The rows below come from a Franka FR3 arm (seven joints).
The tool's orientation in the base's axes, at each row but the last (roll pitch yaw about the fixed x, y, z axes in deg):
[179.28, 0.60, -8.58]
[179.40, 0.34, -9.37]
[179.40, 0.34, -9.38]
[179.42, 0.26, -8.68]
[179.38, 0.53, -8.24]
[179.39, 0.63, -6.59]
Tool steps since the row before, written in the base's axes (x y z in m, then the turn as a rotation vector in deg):
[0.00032, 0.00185, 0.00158, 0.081, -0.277, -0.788]
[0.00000, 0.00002, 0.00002, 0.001, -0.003, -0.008]
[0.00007, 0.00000, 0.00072, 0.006, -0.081, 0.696]
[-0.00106, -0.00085, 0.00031, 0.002, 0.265, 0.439]
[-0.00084, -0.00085, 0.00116, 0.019, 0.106, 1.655]
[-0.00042, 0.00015, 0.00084, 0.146, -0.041, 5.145]
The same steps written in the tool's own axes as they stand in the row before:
[0.00002, -0.00186, -0.00160, 0.130, 0.252, 0.790]
[0.00000, -0.00002, -0.00002, 0.002, 0.003, 0.008]
[0.00006, 0.00000, -0.00072, 0.015, 0.086, -0.695]
[-0.00092, 0.00100, -0.00030, -0.040, -0.258, -0.441]
[-0.00072, 0.00097, -0.00114, -0.012, -0.090, -1.656]
[-0.00044, -0.00009, -0.00084, 0.093, 0.079, -5.146]

